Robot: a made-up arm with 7 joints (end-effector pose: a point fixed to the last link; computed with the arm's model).
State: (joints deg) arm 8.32 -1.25 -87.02 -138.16 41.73 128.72 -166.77
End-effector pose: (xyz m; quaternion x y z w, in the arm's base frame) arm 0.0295 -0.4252 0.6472 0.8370 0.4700 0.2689 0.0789
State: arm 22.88 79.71 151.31 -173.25 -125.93 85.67 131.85
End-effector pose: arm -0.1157 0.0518 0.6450 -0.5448 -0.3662 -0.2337 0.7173
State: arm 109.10 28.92 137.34 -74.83 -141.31 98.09 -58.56
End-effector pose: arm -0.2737 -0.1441 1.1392 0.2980 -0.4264 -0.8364 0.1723
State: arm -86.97 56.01 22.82 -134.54 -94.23 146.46 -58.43
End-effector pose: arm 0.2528 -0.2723 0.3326 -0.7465 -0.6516 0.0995 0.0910
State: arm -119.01 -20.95 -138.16 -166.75 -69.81 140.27 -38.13
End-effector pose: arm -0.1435 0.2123 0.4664 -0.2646 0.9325 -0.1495 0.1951
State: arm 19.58 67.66 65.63 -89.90 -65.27 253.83 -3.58
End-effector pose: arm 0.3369 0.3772 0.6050 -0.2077 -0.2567 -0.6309 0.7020
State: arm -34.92 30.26 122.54 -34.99 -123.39 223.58 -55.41
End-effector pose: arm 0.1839 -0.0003 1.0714 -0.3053 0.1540 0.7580 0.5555
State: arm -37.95 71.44 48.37 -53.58 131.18 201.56 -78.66
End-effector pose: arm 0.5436 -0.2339 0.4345 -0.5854 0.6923 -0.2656 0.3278
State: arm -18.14 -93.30 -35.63 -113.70 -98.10 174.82 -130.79
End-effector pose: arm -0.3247 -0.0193 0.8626 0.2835 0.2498 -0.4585 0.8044
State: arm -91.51 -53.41 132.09 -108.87 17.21 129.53 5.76
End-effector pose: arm 0.3913 0.4712 0.4745 0.9353 0.2457 -0.0110 0.2546
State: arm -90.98 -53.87 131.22 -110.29 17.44 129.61 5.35
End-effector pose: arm 0.3915 0.4622 0.4693 0.9337 0.2408 -0.0160 0.2644
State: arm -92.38 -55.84 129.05 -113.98 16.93 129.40 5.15
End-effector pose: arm 0.4111 0.4189 0.4498 0.9305 0.2034 -0.0385 0.3022
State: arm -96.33 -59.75 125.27 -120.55 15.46 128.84 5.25
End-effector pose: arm 0.4437 0.3264 0.4197 0.9171 0.1218 -0.0861 0.3697
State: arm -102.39 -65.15 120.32 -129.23 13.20 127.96 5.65
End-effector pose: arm 0.4615 0.1930 0.3958 0.8804 0.0042 -0.1579 0.4471
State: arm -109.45 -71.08 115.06 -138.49 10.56 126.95 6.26
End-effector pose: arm 0.4423 0.0531 0.3905 0.8164 -0.1248 -0.2411 0.5097
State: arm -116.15 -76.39 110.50 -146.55 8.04 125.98 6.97
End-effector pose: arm 0.3948 -0.0545 0.4002 0.7394 -0.2362 -0.3169 0.5450
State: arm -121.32 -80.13 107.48 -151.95 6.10 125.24 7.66
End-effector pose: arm 0.3482 -0.1164 0.4122 0.6745 -0.3102 -0.3705 0.5581
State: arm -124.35 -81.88 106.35 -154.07 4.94 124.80 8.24
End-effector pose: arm 0.3243 -0.1426 0.4169 0.6401 -0.3429 -0.3976 0.5609
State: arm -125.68 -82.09 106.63 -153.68 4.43 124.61 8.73
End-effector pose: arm 0.3230 -0.1494 0.4140 0.6336 -0.3468 -0.4046 0.5609
